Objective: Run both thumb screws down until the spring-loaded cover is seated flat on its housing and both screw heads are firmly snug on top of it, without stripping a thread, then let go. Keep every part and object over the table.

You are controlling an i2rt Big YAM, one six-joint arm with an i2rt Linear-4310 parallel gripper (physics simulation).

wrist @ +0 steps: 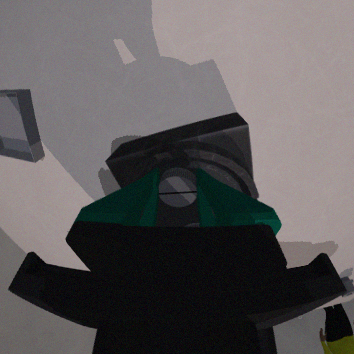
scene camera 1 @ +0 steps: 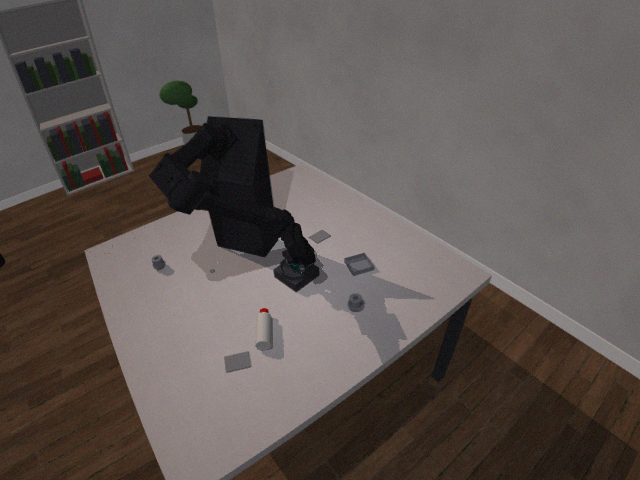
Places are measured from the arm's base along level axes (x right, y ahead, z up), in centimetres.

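Pixels of known places: gripper, fingertip midpoint: (wrist: pixel 177 174) (scene camera 1: pixel 302 271); arm's base at its link origin: (scene camera 1: pixel 221 142).
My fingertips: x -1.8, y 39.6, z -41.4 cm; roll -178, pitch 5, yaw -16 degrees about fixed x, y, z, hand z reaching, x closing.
Note:
For each thing: its top centre in the pictures, then the offset to it from my fingertips. "pt": a spot on its surface instead. Level surfaces: height alone.
- dark square housing at its top centre: (wrist: pixel 188 212) (scene camera 1: pixel 295 265) dx -0.1, dy -4.0, dz +0.3 cm
- dark round cover at a spot on its surface: (wrist: pixel 239 172) pt dx +4.7, dy -0.6, dz +0.3 cm
- thumb screw at its top centre: (wrist: pixel 176 192) dx -0.2, dy -0.8, dz +1.2 cm
- round grey shape at its top centre: (wrist: pixel 196 241) dx +0.0, dy -7.2, dz +1.3 cm
- table at its surface level: dz -5.3 cm
- shallow grey tray at its top centre: (scene camera 1: pixel 359 262) dx -21.1, dy +9.7, dz -3.3 cm
- white bottle at its top centre: (scene camera 1: pixel 262 322) dx +25.9, dy +8.8, dz -0.3 cm
The dark square housing (scene camera 1: pixel 295 283) (wrist: pixel 238 142) stands on the table below the arm's wrist. A dark round cover (wrist: pixel 239 172) shows on top of it in the wrist view; whether it lies flat cannot be told. A thumb screw (wrist: pixel 178 189) with a round, slotted grey head stands between the green fingers. My gripper (scene camera 1: pixel 298 265) (wrist: pixel 177 174) is shut on this head, one finger at each side. A sliver of a round grey shape (wrist: pixel 192 225) shows at the gripper body's edge, possibly the other screw; the rest is hidden. The screw's shank and thread are hidden.
On the table (scene camera 1: pixel 180 330) are a shallow grey tray (scene camera 1: pixel 363 271) (wrist: pixel 31 122), a white bottle (scene camera 1: pixel 264 331) with a red cap, two grey knobs (scene camera 1: pixel 158 262) (scene camera 1: pixel 355 302) and two flat grey plates (scene camera 1: pixel 320 236) (scene camera 1: pixel 237 361). A person in yellow (wrist: pixel 341 345) shows at the wrist view's lower right.

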